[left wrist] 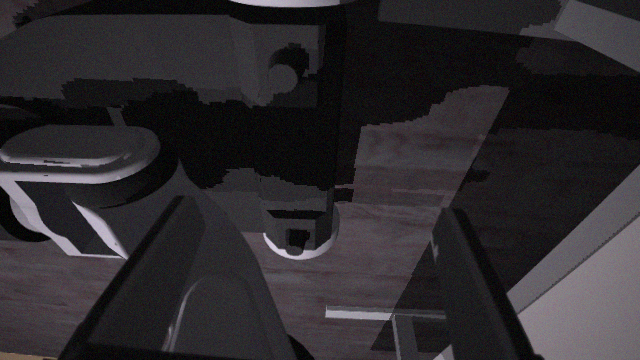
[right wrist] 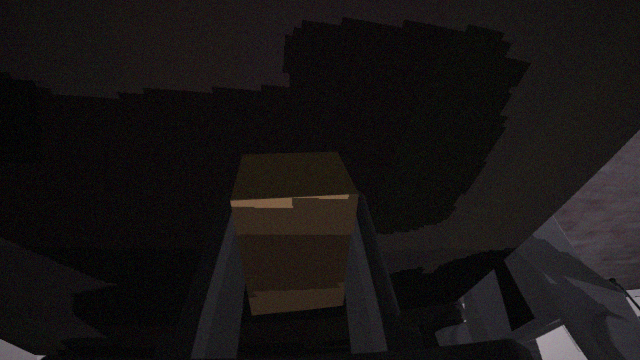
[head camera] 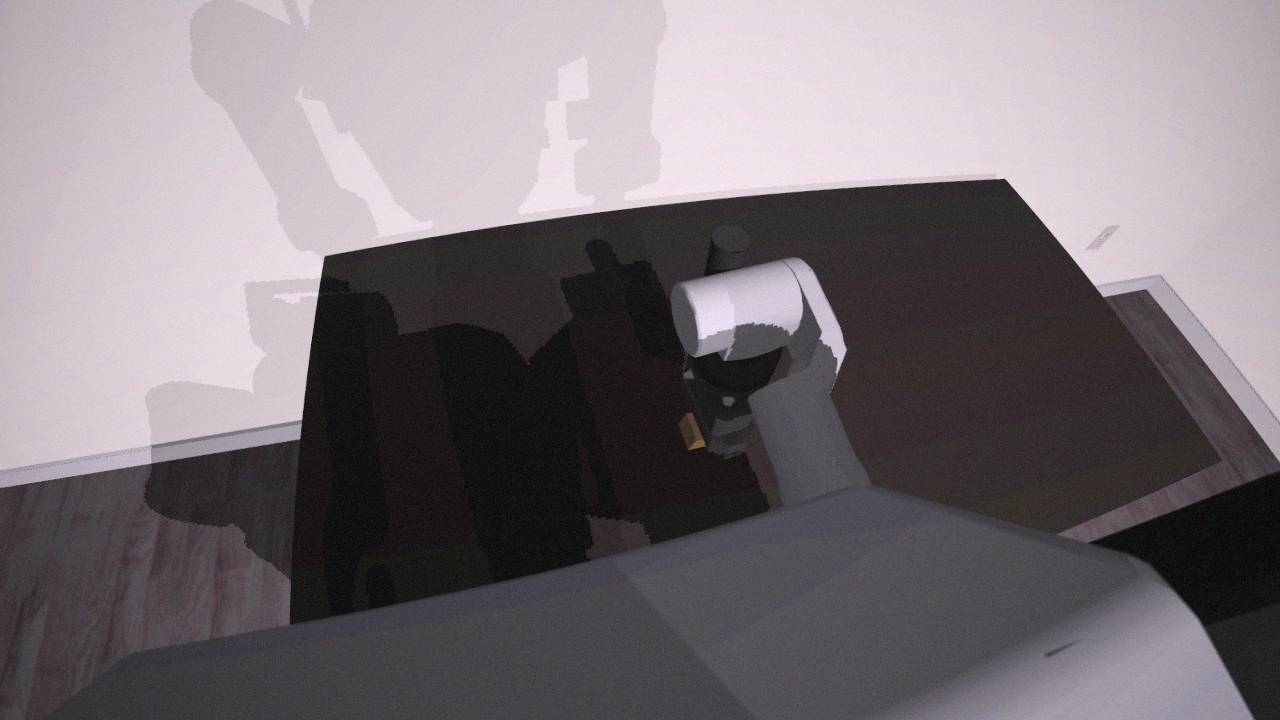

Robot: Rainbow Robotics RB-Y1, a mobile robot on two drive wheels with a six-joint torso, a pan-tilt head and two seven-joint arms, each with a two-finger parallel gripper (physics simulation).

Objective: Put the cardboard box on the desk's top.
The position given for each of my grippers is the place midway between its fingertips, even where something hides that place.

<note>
I see my left gripper [left wrist: 315, 216], a brown cardboard box [right wrist: 293, 213] and a dark desk [head camera: 482, 406].
The dark desk is seen too in the right wrist view [right wrist: 465, 133]. The left wrist view does not show the brown cardboard box: it is out of frame.
</note>
